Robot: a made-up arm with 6 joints. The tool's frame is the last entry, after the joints. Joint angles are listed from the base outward.
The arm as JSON. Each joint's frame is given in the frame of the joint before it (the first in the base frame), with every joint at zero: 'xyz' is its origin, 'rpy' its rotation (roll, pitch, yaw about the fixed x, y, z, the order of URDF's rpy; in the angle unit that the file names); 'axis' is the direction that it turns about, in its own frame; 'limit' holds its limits. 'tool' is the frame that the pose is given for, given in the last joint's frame.
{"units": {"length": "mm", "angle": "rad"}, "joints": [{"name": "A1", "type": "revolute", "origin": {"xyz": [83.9, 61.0, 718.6], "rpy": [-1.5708, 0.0, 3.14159]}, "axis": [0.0, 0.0, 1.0], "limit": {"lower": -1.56, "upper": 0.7}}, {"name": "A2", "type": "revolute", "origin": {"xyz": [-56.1, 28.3, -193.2], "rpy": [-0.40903, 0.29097, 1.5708]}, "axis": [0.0, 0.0, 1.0], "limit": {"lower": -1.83, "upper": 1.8}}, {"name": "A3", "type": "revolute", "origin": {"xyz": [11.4, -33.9, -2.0], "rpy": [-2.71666, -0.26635, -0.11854]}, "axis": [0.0, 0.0, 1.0], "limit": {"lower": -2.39, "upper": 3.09}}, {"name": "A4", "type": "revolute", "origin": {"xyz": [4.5, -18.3, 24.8], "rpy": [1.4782, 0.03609, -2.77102]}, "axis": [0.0, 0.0, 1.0], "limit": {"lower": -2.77, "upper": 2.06}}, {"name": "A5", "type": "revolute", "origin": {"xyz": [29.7, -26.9, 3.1], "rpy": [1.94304, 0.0, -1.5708]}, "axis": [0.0, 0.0, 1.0], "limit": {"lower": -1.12, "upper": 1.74}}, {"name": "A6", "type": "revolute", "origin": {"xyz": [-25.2, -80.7, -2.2], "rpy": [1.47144, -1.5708, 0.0]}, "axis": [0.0, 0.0, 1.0], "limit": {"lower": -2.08, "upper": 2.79}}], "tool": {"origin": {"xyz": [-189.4, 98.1, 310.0], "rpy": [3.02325, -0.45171, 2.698]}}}
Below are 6 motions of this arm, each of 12 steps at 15 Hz.
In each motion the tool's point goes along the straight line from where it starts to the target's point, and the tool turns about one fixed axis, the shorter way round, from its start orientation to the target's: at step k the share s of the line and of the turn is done. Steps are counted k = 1, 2, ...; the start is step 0. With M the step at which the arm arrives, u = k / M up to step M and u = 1 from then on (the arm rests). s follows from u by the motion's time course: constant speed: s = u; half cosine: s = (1 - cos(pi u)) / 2; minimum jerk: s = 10 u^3 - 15 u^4 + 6 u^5.
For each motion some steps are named. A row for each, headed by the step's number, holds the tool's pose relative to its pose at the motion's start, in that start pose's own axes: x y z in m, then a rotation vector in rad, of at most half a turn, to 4 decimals.
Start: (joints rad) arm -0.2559 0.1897 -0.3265 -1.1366 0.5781 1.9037
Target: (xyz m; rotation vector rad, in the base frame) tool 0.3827 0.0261 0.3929 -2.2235 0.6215 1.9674
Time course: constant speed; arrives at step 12
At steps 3, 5, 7, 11, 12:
3: -0.0262 -0.0126 -0.0234 0.0214 0.0631 -0.0676
5: -0.0437 -0.0209 -0.0389 0.0357 0.1052 -0.1127
7: -0.0611 -0.0293 -0.0545 0.0500 0.1472 -0.1577
11: -0.0961 -0.0461 -0.0857 0.0786 0.2314 -0.2479
12: -0.1048 -0.0503 -0.0935 0.0857 0.2524 -0.2704

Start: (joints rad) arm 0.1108 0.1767 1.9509 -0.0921 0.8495 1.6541
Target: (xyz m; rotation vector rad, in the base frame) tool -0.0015 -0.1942 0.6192 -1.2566 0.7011 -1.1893
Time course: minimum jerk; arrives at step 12
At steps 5, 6, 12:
5: 0.0055 -0.0683 0.0091 -0.2844 0.0068 0.0323
6: 0.0079 -0.0985 0.0131 -0.4102 0.0098 0.0466
12: 0.0159 -0.1969 0.0262 -0.8204 0.0196 0.0932

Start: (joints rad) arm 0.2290 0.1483 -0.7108 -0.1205 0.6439 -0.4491
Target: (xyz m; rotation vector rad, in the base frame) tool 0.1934 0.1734 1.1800 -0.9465 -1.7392 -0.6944
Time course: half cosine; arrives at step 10
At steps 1, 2, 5, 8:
1: 0.0016 0.0008 0.0016 0.0025 -0.0037 0.0007
2: 0.0061 0.0031 0.0063 0.0099 -0.0143 0.0026
5: 0.0322 0.0161 0.0331 0.0517 -0.0748 0.0136
8: 0.0582 0.0292 0.0600 0.0935 -0.1353 0.0245

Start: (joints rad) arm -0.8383 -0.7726 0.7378 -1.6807 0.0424 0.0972
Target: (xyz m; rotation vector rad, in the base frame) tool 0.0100 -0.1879 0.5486 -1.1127 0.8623 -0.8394
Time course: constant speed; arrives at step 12
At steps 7, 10, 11, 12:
7: 0.0032 -0.0331 0.0039 -0.0610 -0.0031 -0.0446
10: 0.0046 -0.0473 0.0055 -0.0871 -0.0045 -0.0638
11: 0.0051 -0.0521 0.0061 -0.0958 -0.0049 -0.0701
12: 0.0055 -0.0568 0.0066 -0.1045 -0.0054 -0.0765

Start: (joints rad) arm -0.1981 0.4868 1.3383 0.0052 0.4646 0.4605
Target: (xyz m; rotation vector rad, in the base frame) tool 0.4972 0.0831 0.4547 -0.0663 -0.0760 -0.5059
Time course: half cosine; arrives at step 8
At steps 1, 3, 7, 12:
1: 0.0011 -0.0010 0.0022 0.0108 -0.0018 -0.0069
3: 0.0088 -0.0081 0.0179 0.0873 -0.0150 -0.0558
7: 0.0274 -0.0254 0.0558 0.2720 -0.0467 -0.1738
12: 0.0285 -0.0264 0.0580 0.2827 -0.0485 -0.1807

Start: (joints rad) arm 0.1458 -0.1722 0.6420 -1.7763 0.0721 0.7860
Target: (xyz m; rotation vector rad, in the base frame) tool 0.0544 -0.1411 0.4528 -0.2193 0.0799 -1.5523
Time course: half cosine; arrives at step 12
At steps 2, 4, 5, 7, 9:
2: 0.0031 -0.0016 0.0064 -0.0535 -0.0150 0.0331
4: 0.0114 -0.0058 0.0238 -0.1997 -0.0561 0.1237
5: 0.0169 -0.0086 0.0353 -0.2960 -0.0831 0.1833
7: 0.0288 -0.0146 0.0600 -0.5027 -0.1411 0.3114
9: 0.0390 -0.0198 0.0814 -0.6818 -0.1914 0.4222

